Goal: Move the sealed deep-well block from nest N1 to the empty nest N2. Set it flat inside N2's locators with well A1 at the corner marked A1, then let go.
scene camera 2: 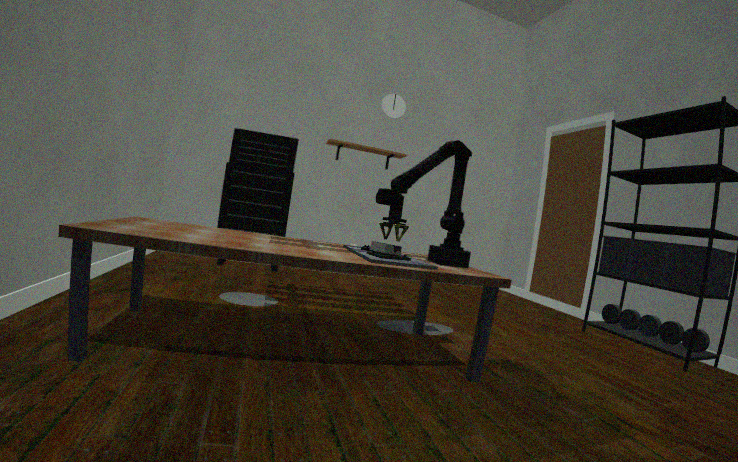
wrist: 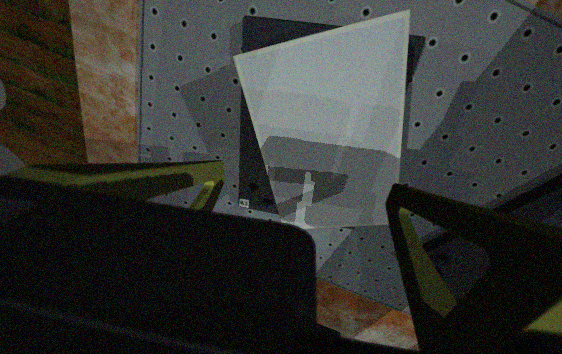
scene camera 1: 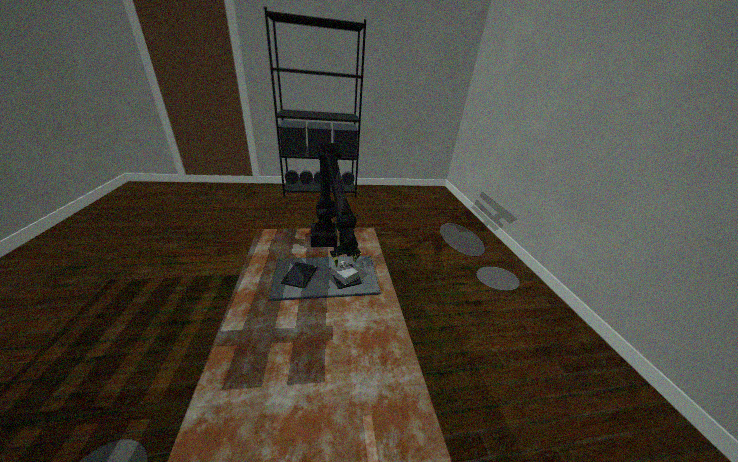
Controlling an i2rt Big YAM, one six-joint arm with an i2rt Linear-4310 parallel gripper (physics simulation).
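Where they show: gripper, fingertip midpoint: (scene camera 2: 391, 240) (wrist: 304, 182) (scene camera 1: 345, 264); arm's base, link origin: (scene camera 2: 451, 248) (scene camera 1: 325, 228).
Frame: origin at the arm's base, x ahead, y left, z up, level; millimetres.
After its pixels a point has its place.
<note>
The pale sealed block (scene camera 1: 346, 273) @(x 408, y 135, z -8 mm) (scene camera 2: 385, 248) @(x 394, y 193, z -28 mm) (wrist: 325, 100) @(x 397, y 140, z -9 mm) lies askew on a dark nest (scene camera 1: 355, 283) @(x 423, y 182, z -60 mm) (wrist: 251, 175) @(x 302, y 163, z -58 mm), the right one in scene camera 1's view. It is turned against the nest, overhangs its near edge in the wrist view and looks tilted. A small white tag (wrist: 244, 203) @(x 268, y 157, z -58 mm), seemingly reading A1, marks a nest corner. The other dark nest (scene camera 1: 299, 274) @(x 364, y -103, z -58 mm) stands to the left with no block on it. I cannot read which is N1 or N2. My gripper (scene camera 1: 346, 260) @(x 356, y 129, z 7 mm) (scene camera 2: 392, 238) @(x 356, y 129, z 7 mm) (wrist: 304, 182) @(x 356, y 129, z 7 mm) is open and empty, above the block, its fingers wide apart.
Both nests are on a grey perforated board (scene camera 1: 321, 291) @(x 471, y 17, z -70 mm) (wrist: 192, 40) @(x 383, y 251, z -70 mm), on a long table (scene camera 1: 375, 348) @(x 768, y 255, z -83 mm) (scene camera 2: 190, 239) @(x 1169, y 350, z -83 mm) with an orange, mottled top. The arm's base (scene camera 1: 323, 236) @(x 83, y -4, z -6 mm) (scene camera 2: 449, 255) @(x 39, y 75, z -30 mm) stands just behind the board. A shelf rack (scene camera 1: 318, 71) (scene camera 2: 716, 212) stands away from the table.
</note>
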